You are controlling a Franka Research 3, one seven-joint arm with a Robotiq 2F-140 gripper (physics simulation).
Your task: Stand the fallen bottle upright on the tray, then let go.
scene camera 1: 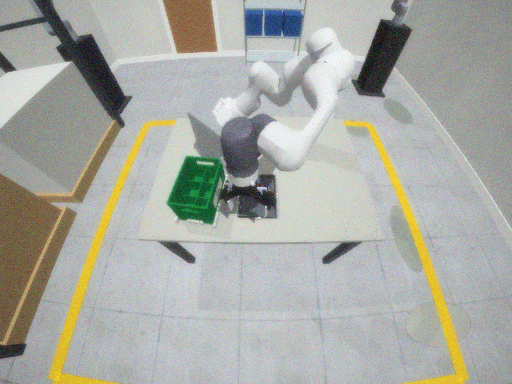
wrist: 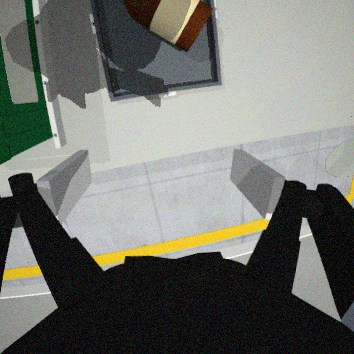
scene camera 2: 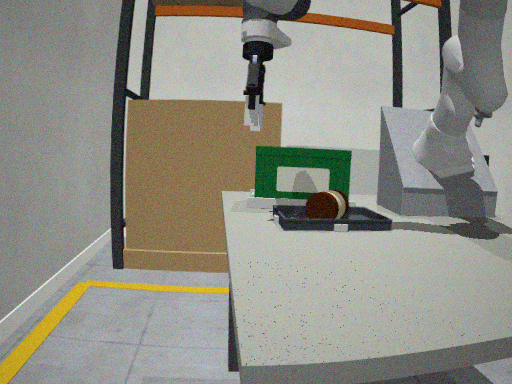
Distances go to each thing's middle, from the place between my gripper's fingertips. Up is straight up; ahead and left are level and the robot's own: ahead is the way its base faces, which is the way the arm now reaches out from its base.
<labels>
The brown bottle [scene camera 2: 333, 204] is 19 cm behind my hand, 17 cm below it and 4 cm to the left of it.
</labels>
